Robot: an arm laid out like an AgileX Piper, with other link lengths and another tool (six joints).
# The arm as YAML. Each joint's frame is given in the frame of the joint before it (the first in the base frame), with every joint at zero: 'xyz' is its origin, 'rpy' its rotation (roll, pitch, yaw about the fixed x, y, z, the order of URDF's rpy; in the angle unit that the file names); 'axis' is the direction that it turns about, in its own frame. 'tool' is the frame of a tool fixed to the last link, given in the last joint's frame.
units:
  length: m
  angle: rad
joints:
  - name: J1
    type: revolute
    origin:
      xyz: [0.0, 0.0, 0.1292]
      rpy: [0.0, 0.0, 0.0]
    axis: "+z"
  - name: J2
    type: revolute
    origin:
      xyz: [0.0, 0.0, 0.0]
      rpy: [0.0, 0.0, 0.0]
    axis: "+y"
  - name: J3
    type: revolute
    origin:
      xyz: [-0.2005, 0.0, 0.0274]
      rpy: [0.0, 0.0, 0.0]
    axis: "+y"
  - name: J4
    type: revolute
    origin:
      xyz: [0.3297, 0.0, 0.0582]
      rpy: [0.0, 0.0, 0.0]
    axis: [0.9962, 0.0, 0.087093]
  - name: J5
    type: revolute
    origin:
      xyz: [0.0, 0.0, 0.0]
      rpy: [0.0, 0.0, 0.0]
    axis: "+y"
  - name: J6
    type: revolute
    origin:
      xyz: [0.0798, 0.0, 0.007]
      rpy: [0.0, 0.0, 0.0]
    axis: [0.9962, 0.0, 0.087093]
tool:
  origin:
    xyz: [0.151, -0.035, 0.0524]
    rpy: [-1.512, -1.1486, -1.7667]
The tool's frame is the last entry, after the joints.
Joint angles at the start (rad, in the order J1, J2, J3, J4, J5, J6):
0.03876, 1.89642, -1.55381, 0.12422, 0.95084, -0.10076
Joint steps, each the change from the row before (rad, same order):
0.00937, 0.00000, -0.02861, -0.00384, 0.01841, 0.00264
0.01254, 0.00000, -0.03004, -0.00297, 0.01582, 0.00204
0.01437, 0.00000, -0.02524, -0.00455, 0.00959, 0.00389
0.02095, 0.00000, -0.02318, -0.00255, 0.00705, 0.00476
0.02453, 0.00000, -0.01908, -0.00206, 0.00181, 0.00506
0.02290, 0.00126, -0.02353, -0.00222, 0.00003, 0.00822
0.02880, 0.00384, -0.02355, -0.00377, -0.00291, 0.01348
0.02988, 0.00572, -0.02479, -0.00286, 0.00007, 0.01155
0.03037, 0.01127, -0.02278, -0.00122, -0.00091, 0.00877
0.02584, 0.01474, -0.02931, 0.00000, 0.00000, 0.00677
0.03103, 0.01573, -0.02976, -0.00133, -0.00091, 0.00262
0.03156, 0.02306, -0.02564, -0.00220, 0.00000, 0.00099
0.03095, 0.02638, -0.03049, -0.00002, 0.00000, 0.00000
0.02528, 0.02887, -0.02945, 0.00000, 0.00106, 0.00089
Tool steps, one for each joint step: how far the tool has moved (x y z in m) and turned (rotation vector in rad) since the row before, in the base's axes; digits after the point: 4 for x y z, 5 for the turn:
0.0034, 0.0049, 0.0107, -0.00180, -0.01016, 0.01002
0.0039, 0.0068, 0.0118, -0.00098, -0.01421, 0.01312
0.0036, 0.0074, 0.0104, -0.00172, -0.01549, 0.01272
0.0030, 0.0114, 0.0098, 0.00087, -0.01571, 0.01779
0.0025, 0.0135, 0.0087, 0.00191, -0.01671, 0.02043
0.0032, 0.0127, 0.0103, 0.00419, -0.02113, 0.01580
0.0027, 0.0157, 0.0093, 0.00569, -0.02079, 0.01692
0.0016, 0.0168, 0.0085, 0.00592, -0.01722, 0.01998
0.0007, 0.0175, 0.0045, 0.00549, -0.01076, 0.02273
0.0016, 0.0156, 0.0055, 0.00668, -0.01277, 0.02000
0.0007, 0.0187, 0.0054, 0.00399, -0.01417, 0.02875
-0.0008, 0.0189, -0.0011, -0.00086, -0.00289, 0.03078
-0.0007, 0.0193, -0.0008, 0.00134, -0.00389, 0.03095
-0.0006, 0.0160, -0.0031, 0.00024, 0.00068, 0.02462

